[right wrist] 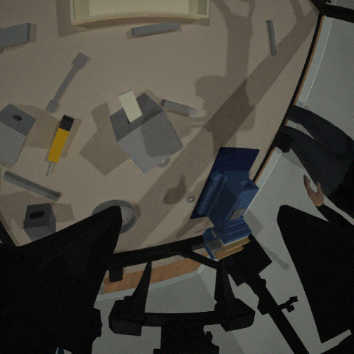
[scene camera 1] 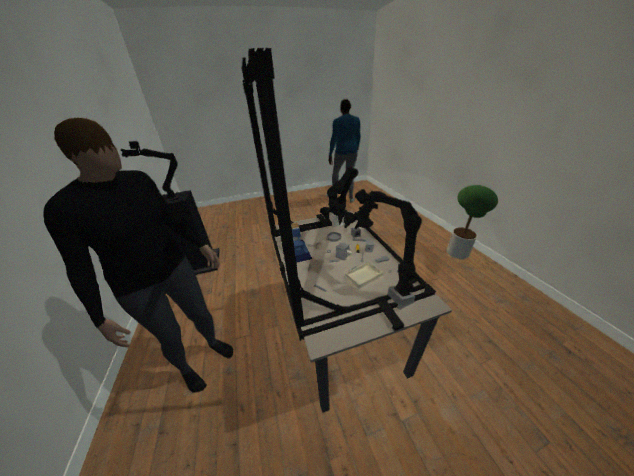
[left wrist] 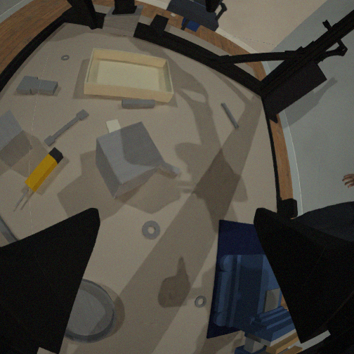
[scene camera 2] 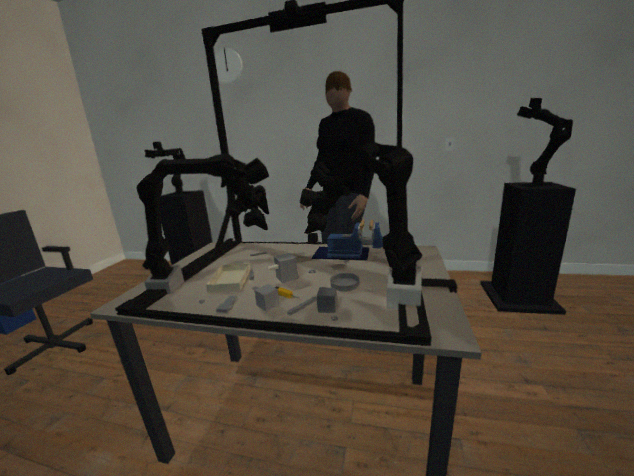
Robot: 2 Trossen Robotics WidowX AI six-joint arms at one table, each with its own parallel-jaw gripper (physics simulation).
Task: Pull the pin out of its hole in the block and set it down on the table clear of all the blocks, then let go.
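Frame: origin at the left arm's base, x ahead, y left, z up, level; metres.
Where they show: left gripper, between the fingertips: (scene camera 1: 334,224) (scene camera 2: 307,225); right gripper, between the fingertips: (scene camera 1: 350,228) (scene camera 2: 267,221); left arm's base, origin of its link: (scene camera 1: 336,213) (scene camera 2: 404,276); right arm's base, origin of its link: (scene camera 1: 402,291) (scene camera 2: 162,273).
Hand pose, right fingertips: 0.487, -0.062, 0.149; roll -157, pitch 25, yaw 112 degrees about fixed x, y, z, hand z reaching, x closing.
Note:
Each offset is from my right fingertips to the top centre of the thing, as dx, dy, dz.
A cream pin {-0.006, -0.004, -0.172} (scene camera 2: 272,266) (left wrist: 113,125) (right wrist: 130,106) sticks out sideways from a grey block {-0.038, -0.032, -0.150} (scene camera 2: 286,268) (left wrist: 129,155) (right wrist: 150,140) near the middle of the table. How deep it sits in the hole is hidden. My right gripper (scene camera 2: 266,219) (right wrist: 202,214) is open and empty, raised above the table and apart from the pin and block. My left gripper (left wrist: 178,217) (right wrist: 186,260) is open and empty, raised over the table away from the block. In scene camera 1 both grippers overlap other dark parts.
Two other grey blocks {-0.061, +0.172, -0.179} (scene camera 2: 266,297) {-0.259, +0.147, -0.179} (scene camera 2: 326,299) stand near a yellow-handled tool {-0.098, +0.100, -0.222} (scene camera 2: 284,292) (left wrist: 42,171) (right wrist: 59,145). A cream tray (left wrist: 129,95) stands beyond the pin. A round grey dish {-0.275, -0.022, -0.218} (scene camera 2: 344,281) and a blue object (scene camera 2: 344,245) (right wrist: 227,195) are also there. Small grey bars and rings lie about.

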